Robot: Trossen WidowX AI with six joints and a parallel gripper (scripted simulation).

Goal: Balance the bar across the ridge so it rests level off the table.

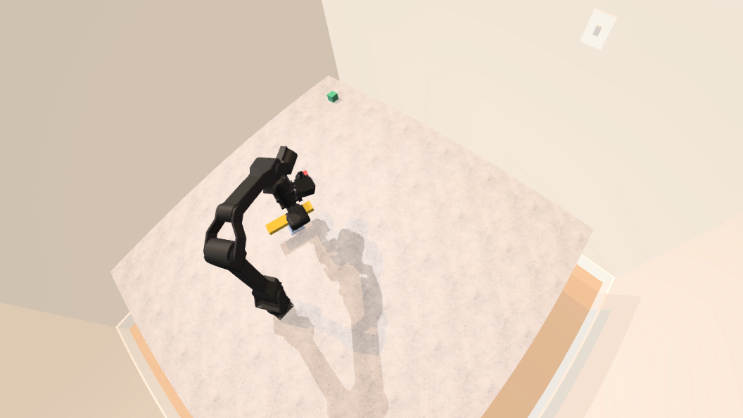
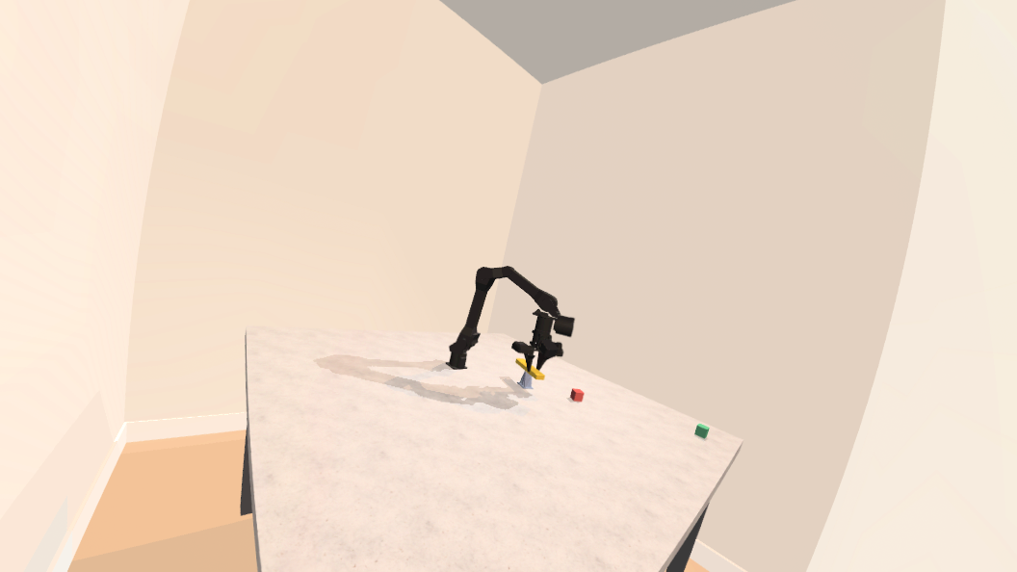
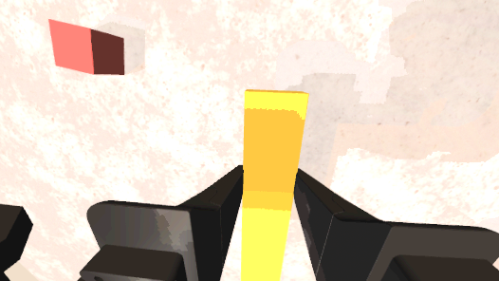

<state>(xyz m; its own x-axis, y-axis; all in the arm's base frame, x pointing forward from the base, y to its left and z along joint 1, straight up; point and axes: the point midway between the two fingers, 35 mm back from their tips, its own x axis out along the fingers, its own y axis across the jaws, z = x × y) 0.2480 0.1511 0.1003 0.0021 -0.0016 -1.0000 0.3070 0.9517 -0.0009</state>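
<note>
My gripper tip is now 3 cm past the yellow bar and 1 cm to the right of it. From my gripper tip the other things lie so: red cube: 12 cm ahead, 12 cm to the left, 5 cm below; green cube: 49 cm ahead, 35 cm to the left, 5 cm below.
</note>
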